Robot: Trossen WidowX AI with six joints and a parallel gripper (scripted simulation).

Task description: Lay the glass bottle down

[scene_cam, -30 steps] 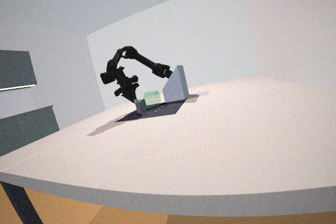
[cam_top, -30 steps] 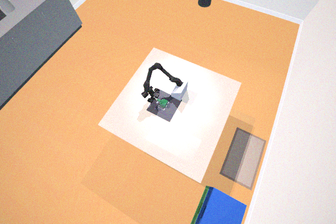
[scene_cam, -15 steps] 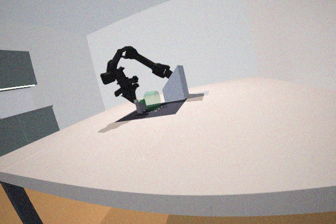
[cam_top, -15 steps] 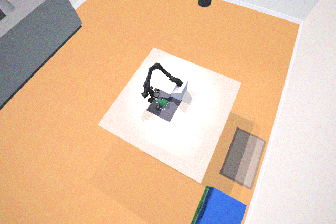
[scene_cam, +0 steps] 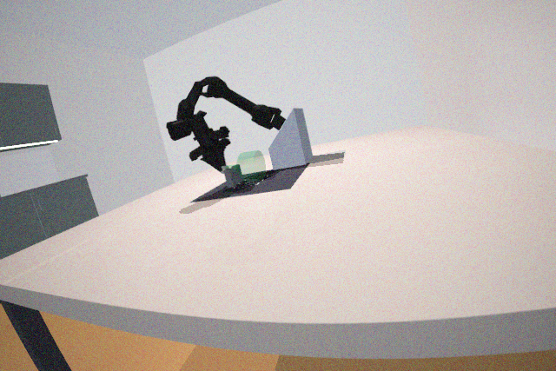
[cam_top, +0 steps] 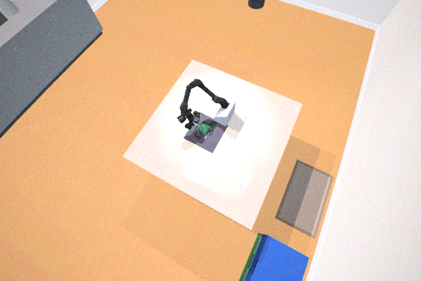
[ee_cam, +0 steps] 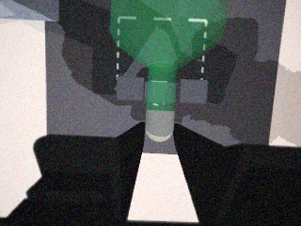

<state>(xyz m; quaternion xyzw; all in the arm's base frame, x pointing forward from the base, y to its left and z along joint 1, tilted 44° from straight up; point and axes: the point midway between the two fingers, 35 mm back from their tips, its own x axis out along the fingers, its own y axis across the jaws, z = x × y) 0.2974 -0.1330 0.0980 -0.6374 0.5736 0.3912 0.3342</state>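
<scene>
My gripper tip is now 1 cm past the green glass bottle and 5 cm to the right of it. Also, from my gripper tip: dark grey mat: 1 cm behind, 11 cm to the left, 6 cm below.
</scene>
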